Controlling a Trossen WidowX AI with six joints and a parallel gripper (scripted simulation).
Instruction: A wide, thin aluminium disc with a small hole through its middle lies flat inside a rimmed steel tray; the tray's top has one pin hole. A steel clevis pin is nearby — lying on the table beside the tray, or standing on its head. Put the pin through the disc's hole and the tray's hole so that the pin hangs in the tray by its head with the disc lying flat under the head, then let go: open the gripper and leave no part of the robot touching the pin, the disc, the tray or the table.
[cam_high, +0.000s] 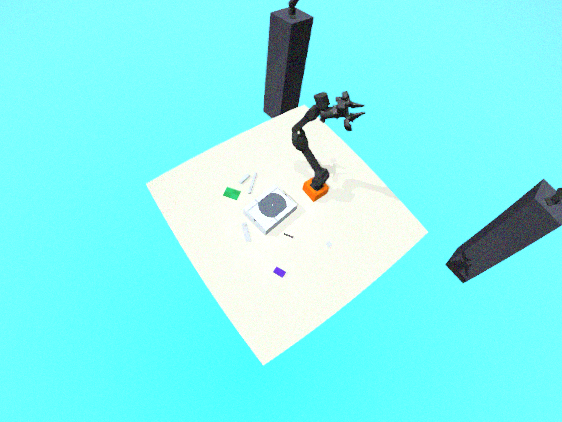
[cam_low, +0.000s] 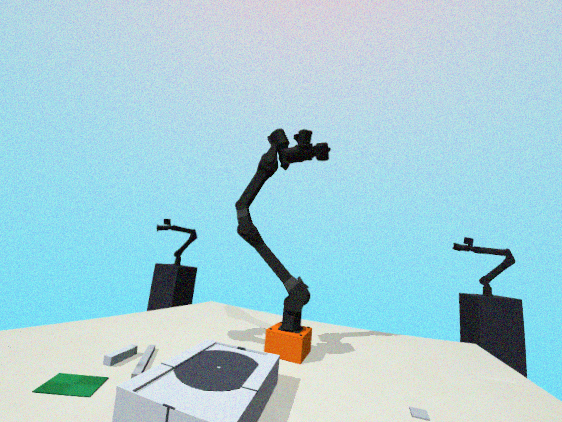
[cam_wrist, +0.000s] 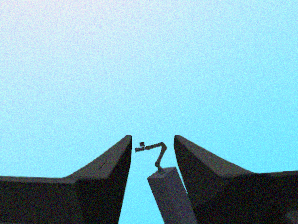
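Now: gripper tip 410 mm short of the dark clevis pin, 40 mm to the right of it and 710 mm above it. Round my gripper tip: steel tray 390 mm ahead, 140 mm to the right, 680 mm below; dark aluminium disc 380 mm ahead, 140 mm to the right, 660 mm below; pale tile 270 mm ahead, 230 mm to the left, 720 mm below.
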